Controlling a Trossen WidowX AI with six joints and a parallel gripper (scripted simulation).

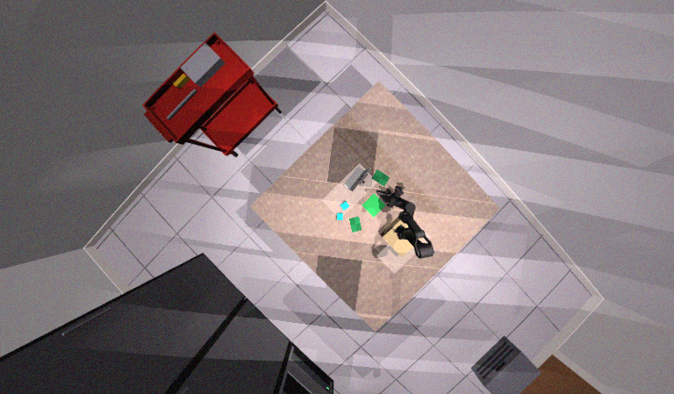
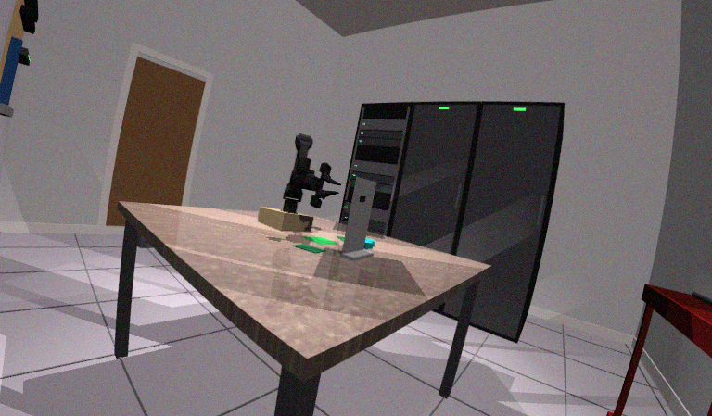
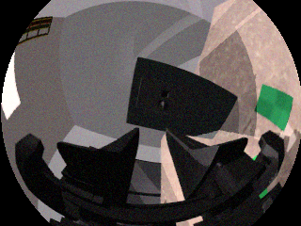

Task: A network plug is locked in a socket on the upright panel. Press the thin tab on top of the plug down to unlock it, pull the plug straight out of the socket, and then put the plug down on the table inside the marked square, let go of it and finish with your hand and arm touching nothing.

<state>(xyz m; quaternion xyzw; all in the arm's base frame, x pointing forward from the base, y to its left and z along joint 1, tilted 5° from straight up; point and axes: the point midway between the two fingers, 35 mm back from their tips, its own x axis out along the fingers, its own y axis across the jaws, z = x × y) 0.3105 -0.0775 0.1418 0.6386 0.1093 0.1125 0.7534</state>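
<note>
The grey plug is 10 cm ahead of my gripper tip, 1 cm to the left of it and 2 cm below it. From my gripper tip the other things lie so: grey upright panel 12 cm ahead, 1 cm to the left, 11 cm below; then green square 10 cm behind, 6 cm to the left, 24 cm below.
</note>
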